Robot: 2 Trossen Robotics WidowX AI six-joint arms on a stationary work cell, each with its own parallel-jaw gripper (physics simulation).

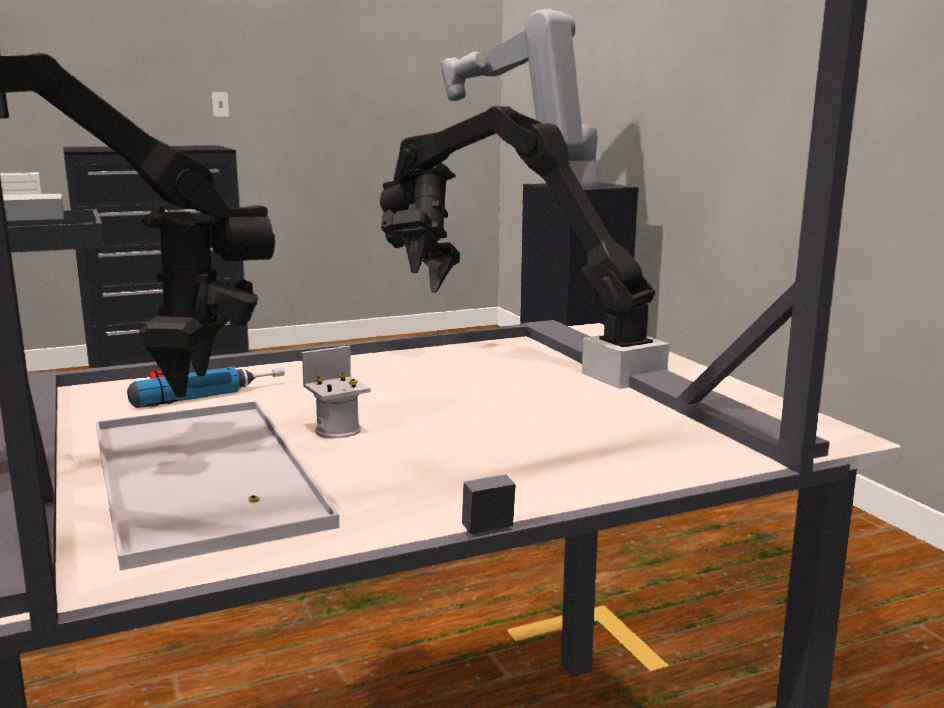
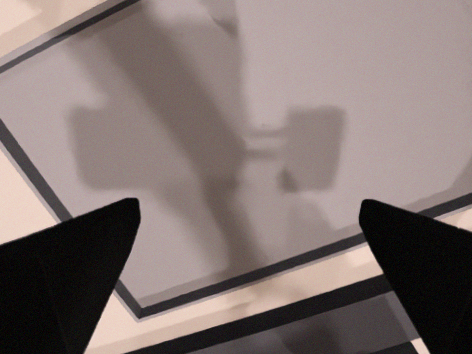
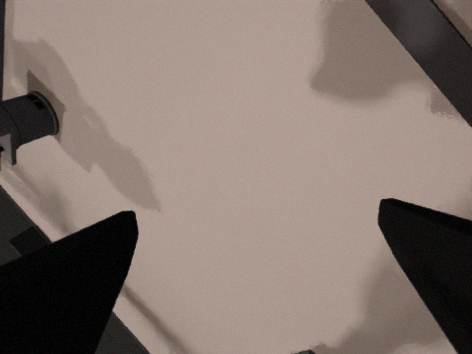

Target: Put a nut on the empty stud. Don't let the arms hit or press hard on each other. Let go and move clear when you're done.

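Places are measured from the left arm's base along level axes (x ahead, y left, z up), in centimetres.
Where they show: left gripper, fingertip midpoint: (image 1: 191, 385) (image 2: 251, 209); right gripper, fingertip midpoint: (image 1: 424, 282) (image 3: 257, 216); right arm's base at its link origin: (image 1: 625, 340).
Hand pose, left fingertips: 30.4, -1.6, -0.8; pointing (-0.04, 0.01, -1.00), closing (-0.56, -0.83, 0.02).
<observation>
Each offset is from my left fingertips to the centre of the thing, as dx, dy, dz.
A grey fixture {+19.1, -2.1, -5.7} (image 1: 337, 417) (image 3: 31, 120) stands right of the tray, a round base under a square plate with an upright back plate. On it, brass nuts {+17.5, -0.2, -2.2} (image 1: 319, 379) {+21.0, -0.4, -2.2} (image 1: 343, 375) {+20.7, -4.0, -2.1} (image 1: 353, 382) sit on three studs, and a bare dark stud {+17.2, -3.7, -2.7} (image 1: 329, 387) shows among them. A loose brass nut {+0.3, -18.1, -8.8} (image 1: 253, 499) lies in the grey tray {-1.4, -6.3, -8.6} (image 1: 228, 540) (image 2: 250, 277) near its front right. My left gripper (image 1: 190, 383) (image 2: 251, 209) is open and empty above the tray's far part. My right gripper (image 1: 425, 280) (image 3: 257, 216) is open and empty, high to the right of the fixture.
A blue power drill {+10.0, +23.0, -7.4} (image 1: 217, 382) lies behind the tray, with a red object (image 1: 157, 374) partly hidden beside it. A small black box {+18.2, -38.6, -6.3} (image 1: 488, 504) stands at the table's front edge. Dark frame rails (image 1: 427, 344) border the table, and a frame post (image 1: 825, 228) rises at the right.
</observation>
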